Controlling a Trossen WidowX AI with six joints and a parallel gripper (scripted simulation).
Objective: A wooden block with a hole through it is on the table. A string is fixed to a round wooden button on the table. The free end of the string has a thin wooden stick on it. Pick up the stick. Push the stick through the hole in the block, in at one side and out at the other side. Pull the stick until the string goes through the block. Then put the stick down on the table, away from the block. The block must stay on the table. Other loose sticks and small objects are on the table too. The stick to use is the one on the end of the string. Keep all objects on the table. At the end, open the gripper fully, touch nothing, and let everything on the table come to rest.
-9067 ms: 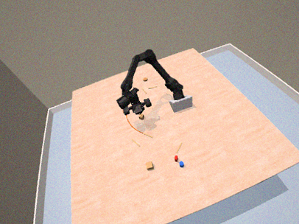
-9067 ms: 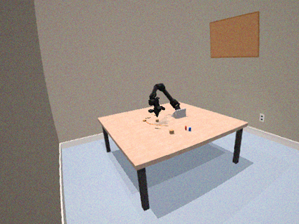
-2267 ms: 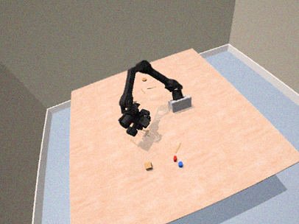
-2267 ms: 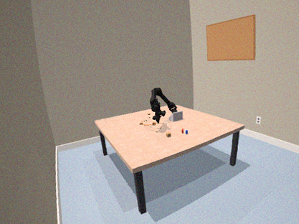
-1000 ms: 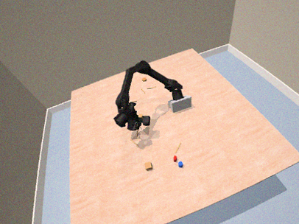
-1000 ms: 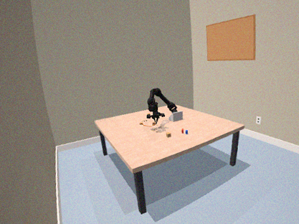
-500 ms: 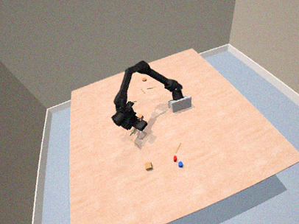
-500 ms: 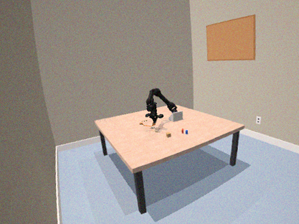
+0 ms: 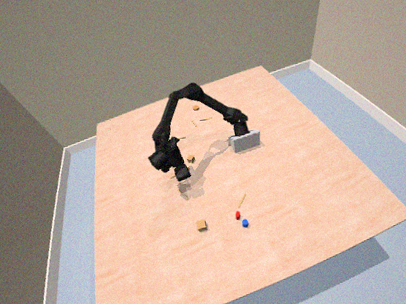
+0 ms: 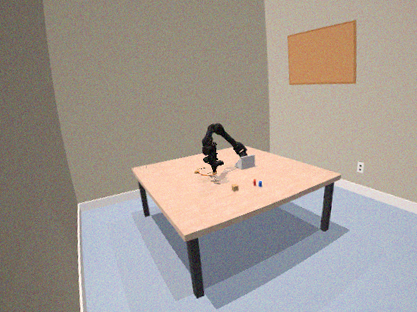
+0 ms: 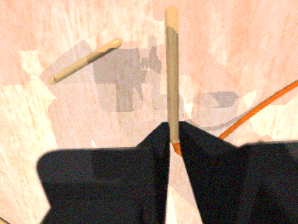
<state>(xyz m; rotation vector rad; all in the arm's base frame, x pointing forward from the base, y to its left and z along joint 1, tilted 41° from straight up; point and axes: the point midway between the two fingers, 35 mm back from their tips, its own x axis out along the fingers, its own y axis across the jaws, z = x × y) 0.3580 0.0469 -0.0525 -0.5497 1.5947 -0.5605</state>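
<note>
Right now my gripper tip is 1 cm short of the thin wooden stick. The rest, counted from my gripper tip: red object: 15 cm behind, 29 cm to the left, 4 cm below; blue object: 16 cm behind, 33 cm to the left, 4 cm below.
</note>
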